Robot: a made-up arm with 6 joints.
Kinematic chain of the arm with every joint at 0, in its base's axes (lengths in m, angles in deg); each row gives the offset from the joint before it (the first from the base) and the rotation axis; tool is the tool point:
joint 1: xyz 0 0 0.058 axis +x
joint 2: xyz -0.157 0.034 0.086 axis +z
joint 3: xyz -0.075 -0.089 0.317 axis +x
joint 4: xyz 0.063 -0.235 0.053 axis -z
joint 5: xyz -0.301 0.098 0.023 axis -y
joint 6: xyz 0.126 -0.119 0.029 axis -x
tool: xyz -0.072 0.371 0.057
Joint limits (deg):
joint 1: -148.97..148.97
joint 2: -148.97..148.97
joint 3: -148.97..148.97
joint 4: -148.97..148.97
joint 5: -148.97..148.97
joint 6: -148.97..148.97
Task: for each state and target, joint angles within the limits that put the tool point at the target. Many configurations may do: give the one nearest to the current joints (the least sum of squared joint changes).
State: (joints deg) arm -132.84 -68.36 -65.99 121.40 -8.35 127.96
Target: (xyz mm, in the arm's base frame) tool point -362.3 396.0 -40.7
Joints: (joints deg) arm -143.78 -53.63 -76.67 135.90 -4.82 110.98
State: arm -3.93 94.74 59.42 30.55 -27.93 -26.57
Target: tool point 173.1 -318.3 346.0
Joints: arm 24.90 65.54 92.74 10.63 -35.48 -39.13
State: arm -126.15 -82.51 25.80 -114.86 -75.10 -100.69
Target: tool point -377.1 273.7 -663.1
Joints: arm -148.97 -107.37 -11.18 -116.05 -45.52 -76.34
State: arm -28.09 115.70 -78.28 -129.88 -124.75 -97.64
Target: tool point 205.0 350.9 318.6
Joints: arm -30.96 98.18 -50.11 -136.55 -130.11 -93.28
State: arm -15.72 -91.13 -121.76 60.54 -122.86 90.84
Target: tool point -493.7 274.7 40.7
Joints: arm -22.19 -77.92 -141.99 62.08 -107.82 91.80
